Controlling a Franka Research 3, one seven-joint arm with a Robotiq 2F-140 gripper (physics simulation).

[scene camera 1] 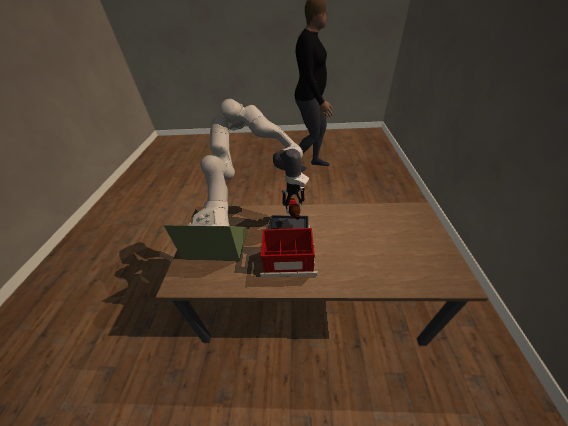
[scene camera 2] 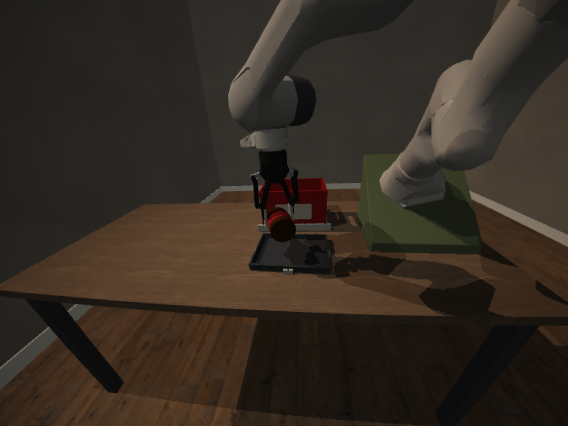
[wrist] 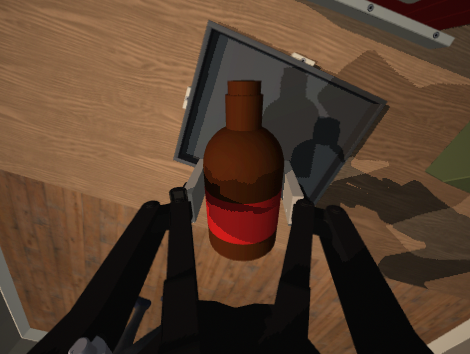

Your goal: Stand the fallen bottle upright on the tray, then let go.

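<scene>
The brown bottle point(scene camera 1: 295, 211) point(scene camera 2: 282, 229) point(wrist: 243, 160) with a red label is off the tabletop, lying roughly level in the air. Its exact tilt is hard to tell. Its base faces scene camera 2 and its neck points towards the red crate's side. My gripper point(scene camera 1: 294, 203) point(scene camera 2: 278, 212) point(wrist: 243, 171) points down and is shut on the bottle, with one pad on each side of its body near the label. The dark grey tray point(scene camera 1: 304, 224) point(scene camera 2: 267, 257) point(wrist: 235, 60) lies on the table below the bottle. Shadows of the bottle and gripper fall on the tray.
A red crate point(scene camera 1: 270, 262) point(scene camera 2: 320, 215) point(wrist: 450, 10) with compartments stands beside the tray, with a pale strip point(scene camera 1: 288, 273) point(wrist: 405, 20) along its foot. The green sloped base point(scene camera 1: 202, 242) point(scene camera 2: 415, 227) point(wrist: 455, 160) carries the arm. A person point(scene camera 1: 312, 65) stands beyond the table point(scene camera 1: 380, 250).
</scene>
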